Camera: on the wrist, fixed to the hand. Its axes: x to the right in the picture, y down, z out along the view.
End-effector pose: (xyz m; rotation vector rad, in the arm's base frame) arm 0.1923 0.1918 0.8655 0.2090 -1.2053 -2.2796
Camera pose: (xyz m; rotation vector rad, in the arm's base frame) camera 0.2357 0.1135 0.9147 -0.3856 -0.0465 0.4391
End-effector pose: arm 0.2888 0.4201 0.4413 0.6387 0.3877 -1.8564
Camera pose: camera 0.3818 0.4022 0.4029 0.8498 -0.1905 1.1724
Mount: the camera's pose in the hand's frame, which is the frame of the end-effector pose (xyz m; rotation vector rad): 0.0110 0.0917 -0.0437 -0.0301 0.8358 2.8740
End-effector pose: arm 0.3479 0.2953 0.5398 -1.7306 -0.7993 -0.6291
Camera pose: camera 0.4247 0.2376 0.5050 -0.7849 2.1040 0.7381
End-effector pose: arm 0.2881 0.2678 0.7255 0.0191 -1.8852 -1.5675
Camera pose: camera 0.3377 0.2507 0.8132 -1.1318 0.0847 0.5870
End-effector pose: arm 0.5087 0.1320 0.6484 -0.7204 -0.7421 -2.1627
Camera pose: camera 0.5618 0.0448 0.6521 -0.1372 0.7351 0.4230
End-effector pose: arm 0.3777 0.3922 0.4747 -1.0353 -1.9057 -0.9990
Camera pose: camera 0.4645 0.3916 0.5285 -1.4725 1.0130 0.4722
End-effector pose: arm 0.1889 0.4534 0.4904 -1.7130 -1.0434 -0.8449
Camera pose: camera 0.2732 0.3962 0.4820 -0.8979 1.8798 0.5391
